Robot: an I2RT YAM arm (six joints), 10 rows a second.
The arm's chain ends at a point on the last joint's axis. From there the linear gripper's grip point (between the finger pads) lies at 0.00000 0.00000 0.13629 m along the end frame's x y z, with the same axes.
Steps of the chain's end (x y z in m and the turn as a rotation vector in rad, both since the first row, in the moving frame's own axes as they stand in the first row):
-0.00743, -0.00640, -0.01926, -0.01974, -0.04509, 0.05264
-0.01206, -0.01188, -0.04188, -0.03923, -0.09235, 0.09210
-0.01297, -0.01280, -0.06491, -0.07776, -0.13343, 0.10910
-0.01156, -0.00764, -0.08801, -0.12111, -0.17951, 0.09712
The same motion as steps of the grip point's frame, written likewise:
-0.01364, -0.00387, -0.01943, -0.01974, -0.04509, 0.05264
-0.02485, -0.00713, -0.04256, -0.03923, -0.09235, 0.09210
-0.03162, -0.00325, -0.06653, -0.07776, -0.13343, 0.10910
-0.03659, 0.00753, -0.09119, -0.12111, -0.17951, 0.09712

